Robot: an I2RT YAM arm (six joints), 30 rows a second.
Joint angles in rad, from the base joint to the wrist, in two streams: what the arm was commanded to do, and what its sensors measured. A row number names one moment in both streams.
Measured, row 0: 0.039 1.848 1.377 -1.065 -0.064 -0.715
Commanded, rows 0 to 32: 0.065 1.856 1.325 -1.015 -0.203 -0.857; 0.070 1.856 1.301 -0.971 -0.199 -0.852; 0.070 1.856 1.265 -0.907 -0.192 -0.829; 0.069 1.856 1.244 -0.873 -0.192 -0.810; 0.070 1.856 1.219 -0.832 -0.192 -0.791; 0.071 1.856 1.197 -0.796 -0.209 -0.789; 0.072 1.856 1.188 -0.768 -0.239 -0.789; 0.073 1.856 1.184 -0.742 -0.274 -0.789; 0.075 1.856 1.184 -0.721 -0.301 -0.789; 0.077 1.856 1.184 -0.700 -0.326 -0.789; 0.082 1.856 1.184 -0.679 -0.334 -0.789; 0.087 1.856 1.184 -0.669 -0.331 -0.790; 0.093 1.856 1.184 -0.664 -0.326 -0.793; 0.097 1.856 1.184 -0.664 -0.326 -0.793; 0.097 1.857 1.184 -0.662 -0.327 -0.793; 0.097 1.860 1.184 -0.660 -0.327 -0.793; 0.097 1.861 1.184 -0.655 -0.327 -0.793; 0.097 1.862 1.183 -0.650 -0.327 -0.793; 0.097 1.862 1.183 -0.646 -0.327 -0.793; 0.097 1.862 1.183 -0.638 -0.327 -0.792; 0.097 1.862 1.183 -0.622 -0.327 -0.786; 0.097 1.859 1.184 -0.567 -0.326 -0.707; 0.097 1.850 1.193 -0.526 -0.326 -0.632; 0.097 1.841 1.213 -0.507 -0.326 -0.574; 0.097 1.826 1.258 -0.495 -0.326 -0.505; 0.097 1.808 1.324 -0.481 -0.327 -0.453; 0.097 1.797 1.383 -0.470 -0.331 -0.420; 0.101 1.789 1.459 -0.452 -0.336 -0.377; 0.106 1.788 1.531 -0.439 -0.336 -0.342; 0.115 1.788 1.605 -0.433 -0.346 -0.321; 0.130 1.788 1.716 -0.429 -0.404 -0.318; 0.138 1.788 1.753 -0.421 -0.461 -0.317; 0.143 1.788 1.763 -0.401 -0.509 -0.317
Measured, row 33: 0.114 1.819 1.683 -0.424 -0.361 -0.372
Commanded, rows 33 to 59: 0.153 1.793 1.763 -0.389 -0.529 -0.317; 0.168 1.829 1.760 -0.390 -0.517 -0.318; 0.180 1.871 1.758 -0.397 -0.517 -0.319; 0.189 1.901 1.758 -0.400 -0.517 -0.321; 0.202 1.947 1.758 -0.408 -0.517 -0.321; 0.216 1.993 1.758 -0.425 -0.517 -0.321; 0.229 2.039 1.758 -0.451 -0.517 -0.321; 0.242 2.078 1.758 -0.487 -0.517 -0.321; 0.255 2.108 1.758 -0.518 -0.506 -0.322; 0.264 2.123 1.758 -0.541 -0.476 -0.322; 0.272 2.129 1.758 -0.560 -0.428 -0.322; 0.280 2.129 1.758 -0.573 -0.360 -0.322; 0.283 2.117 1.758 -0.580 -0.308 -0.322; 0.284 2.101 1.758 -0.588 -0.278 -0.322; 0.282 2.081 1.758 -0.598 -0.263 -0.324; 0.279 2.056 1.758 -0.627 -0.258 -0.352; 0.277 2.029 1.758 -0.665 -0.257 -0.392; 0.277 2.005 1.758 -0.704 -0.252 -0.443; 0.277 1.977 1.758 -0.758 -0.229 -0.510; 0.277 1.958 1.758 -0.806 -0.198 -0.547; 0.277 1.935 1.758 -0.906 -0.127 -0.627; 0.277 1.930 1.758 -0.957 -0.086 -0.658; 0.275 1.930 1.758 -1.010 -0.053 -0.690; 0.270 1.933 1.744 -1.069 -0.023 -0.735; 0.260 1.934 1.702 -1.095 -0.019 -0.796; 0.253 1.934 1.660 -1.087 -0.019 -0.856; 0.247 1.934 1.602 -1.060 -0.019 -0.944
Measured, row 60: 0.270 1.933 1.717 -1.077 -0.077 -0.704
